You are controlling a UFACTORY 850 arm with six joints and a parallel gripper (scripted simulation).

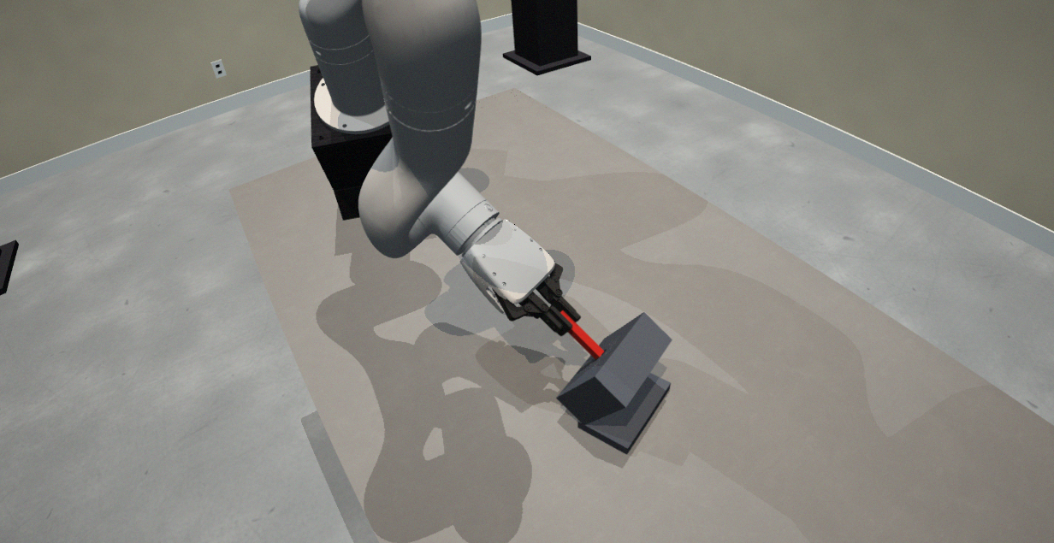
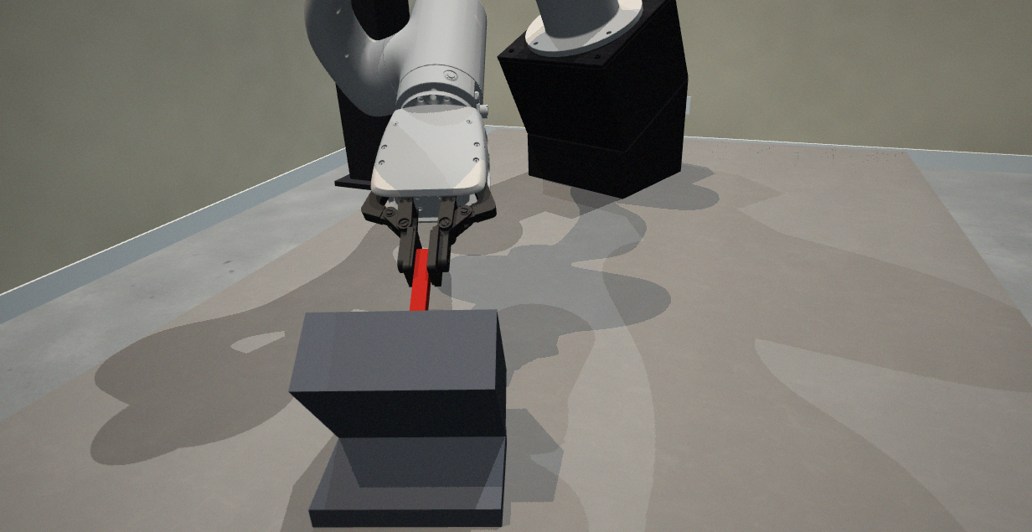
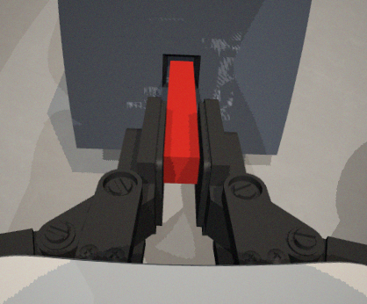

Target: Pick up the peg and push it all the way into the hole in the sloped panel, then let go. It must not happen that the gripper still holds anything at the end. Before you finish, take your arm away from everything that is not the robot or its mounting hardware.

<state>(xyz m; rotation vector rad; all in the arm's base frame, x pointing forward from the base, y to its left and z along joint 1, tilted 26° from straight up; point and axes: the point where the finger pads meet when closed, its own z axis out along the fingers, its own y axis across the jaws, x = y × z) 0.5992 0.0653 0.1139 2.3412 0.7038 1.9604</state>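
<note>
The grey base plate lies 12 cm below my hand, 10 cm ahead of it and 4 cm to the left of it. The rest, counted from my hand: red peg (3 cm ahead, 2 cm below, 1 cm to the left).
</note>
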